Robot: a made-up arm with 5 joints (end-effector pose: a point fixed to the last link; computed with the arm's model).
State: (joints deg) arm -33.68 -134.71 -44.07 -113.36 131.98
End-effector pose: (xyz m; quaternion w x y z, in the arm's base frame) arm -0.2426 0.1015 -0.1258 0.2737 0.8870 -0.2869 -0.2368
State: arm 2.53 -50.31 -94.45 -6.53 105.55
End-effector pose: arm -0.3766 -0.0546 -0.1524 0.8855 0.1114 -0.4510 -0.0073
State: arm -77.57 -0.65 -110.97 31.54 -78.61
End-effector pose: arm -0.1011 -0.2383 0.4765 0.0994 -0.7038 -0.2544 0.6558
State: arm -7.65 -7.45 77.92 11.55 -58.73
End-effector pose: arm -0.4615 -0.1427 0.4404 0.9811 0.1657 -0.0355 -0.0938
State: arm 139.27 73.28 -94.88 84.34 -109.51
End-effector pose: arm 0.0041 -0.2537 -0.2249 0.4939 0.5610 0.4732 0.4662
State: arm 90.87 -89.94 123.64 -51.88 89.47
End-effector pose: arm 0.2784 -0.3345 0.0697 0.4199 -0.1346 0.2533 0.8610
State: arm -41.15 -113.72 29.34 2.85 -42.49
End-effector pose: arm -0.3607 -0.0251 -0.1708 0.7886 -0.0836 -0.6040 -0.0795
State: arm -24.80 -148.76 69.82 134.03 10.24
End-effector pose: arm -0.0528 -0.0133 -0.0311 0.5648 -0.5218 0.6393 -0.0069
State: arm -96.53 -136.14 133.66 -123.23 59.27
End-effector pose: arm 0.0693 -0.3289 -0.0210 0.1871 0.2642 0.6775 0.6604
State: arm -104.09 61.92 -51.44 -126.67 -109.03
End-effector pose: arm 0.3093 0.2336 0.0055 0.7680 -0.3734 -0.1709 -0.4914
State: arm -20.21 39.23 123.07 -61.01 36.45
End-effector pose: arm -0.1901 -0.4126 0.3854 0.0501 -0.9090 -0.3967 0.1179
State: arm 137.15 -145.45 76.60 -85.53 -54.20
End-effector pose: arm 0.2512 -0.3767 0.2709 0.3853 0.4973 0.6709 0.3927
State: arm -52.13 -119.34 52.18 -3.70 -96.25
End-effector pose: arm -0.3691 -0.0425 -0.1441 0.7765 -0.3295 -0.5055 -0.1817
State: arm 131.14 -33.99 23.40 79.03 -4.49
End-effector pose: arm 0.2659 0.0211 -0.1711 0.5139 -0.1684 0.8345 -0.1058
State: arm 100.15 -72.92 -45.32 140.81 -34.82
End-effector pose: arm 0.0234 -0.0437 0.0616 0.9209 0.0991 0.3129 0.2103
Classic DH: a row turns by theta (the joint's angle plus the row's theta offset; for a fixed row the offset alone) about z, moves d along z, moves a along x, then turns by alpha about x. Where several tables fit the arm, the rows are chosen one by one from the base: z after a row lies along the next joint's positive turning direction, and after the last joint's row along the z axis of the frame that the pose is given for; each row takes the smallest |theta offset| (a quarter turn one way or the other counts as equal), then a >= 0, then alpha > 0; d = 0 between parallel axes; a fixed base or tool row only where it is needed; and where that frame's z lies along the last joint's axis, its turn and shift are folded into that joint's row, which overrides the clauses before.
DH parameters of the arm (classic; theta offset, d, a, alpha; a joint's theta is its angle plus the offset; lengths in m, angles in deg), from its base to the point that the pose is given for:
base (fixed): 0 0.06 0 90
joint 1: -60.95 0 -0.103 180
joint 2: 29.05 -0.13 -0.08 90
joint 3: 0 -0.23 -0.1 90
joint 4: 0 -0.1 0.04 -90
joint 5: 90 -0.2 0.02 -90
tool (fixed): -90 0.1 0 0

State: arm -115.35 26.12 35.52 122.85 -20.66
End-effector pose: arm 0.2867 0.0495 0.0935 0.8879 -0.3699 0.1921 -0.1948
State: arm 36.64 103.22 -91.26 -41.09 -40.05
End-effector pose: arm -0.3354 0.1153 0.3957 0.1490 -0.7964 0.4764 0.3415
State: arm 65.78 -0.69 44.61 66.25 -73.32
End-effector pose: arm -0.3564 0.0804 -0.1465 0.5242 0.0830 -0.6803 -0.5055
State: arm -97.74 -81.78 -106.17 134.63 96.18
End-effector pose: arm 0.0550 -0.1494 0.1999 0.3557 0.0924 0.2304 0.9010
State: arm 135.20 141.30 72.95 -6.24 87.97
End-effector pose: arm -0.4443 -0.2305 0.1176 0.1624 0.9829 0.0627 -0.0595
